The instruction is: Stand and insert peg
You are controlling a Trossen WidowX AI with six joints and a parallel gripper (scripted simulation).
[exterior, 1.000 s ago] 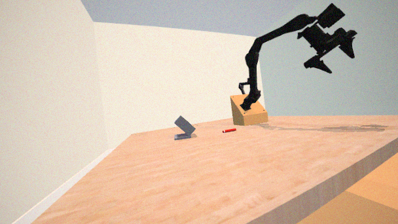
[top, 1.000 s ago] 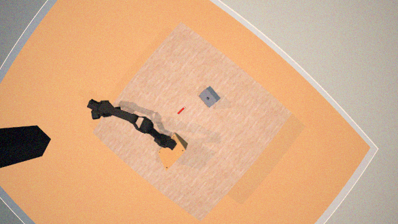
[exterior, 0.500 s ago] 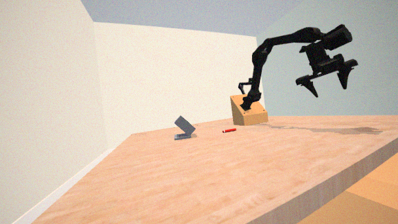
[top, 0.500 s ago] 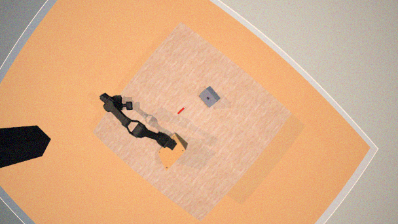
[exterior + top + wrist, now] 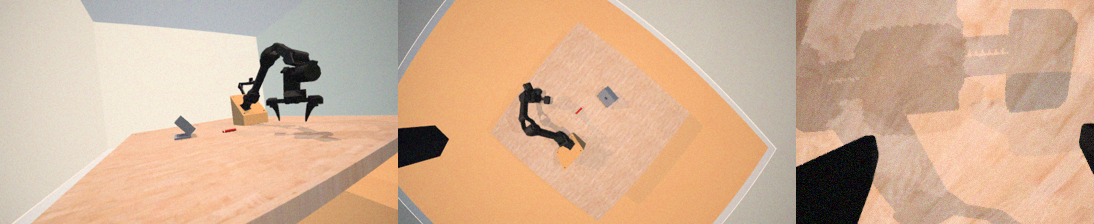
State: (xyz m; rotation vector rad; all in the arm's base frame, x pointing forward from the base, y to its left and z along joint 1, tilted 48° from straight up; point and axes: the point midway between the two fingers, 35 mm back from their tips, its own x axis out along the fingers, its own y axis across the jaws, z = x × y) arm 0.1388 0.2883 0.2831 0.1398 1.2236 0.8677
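My gripper tip is 130 mm short of the peg, 290 mm to the left of it and 40 mm above it. Also, from my gripper tip: grey sloped panel: 340 mm ahead, 410 mm to the right, 20 mm above.
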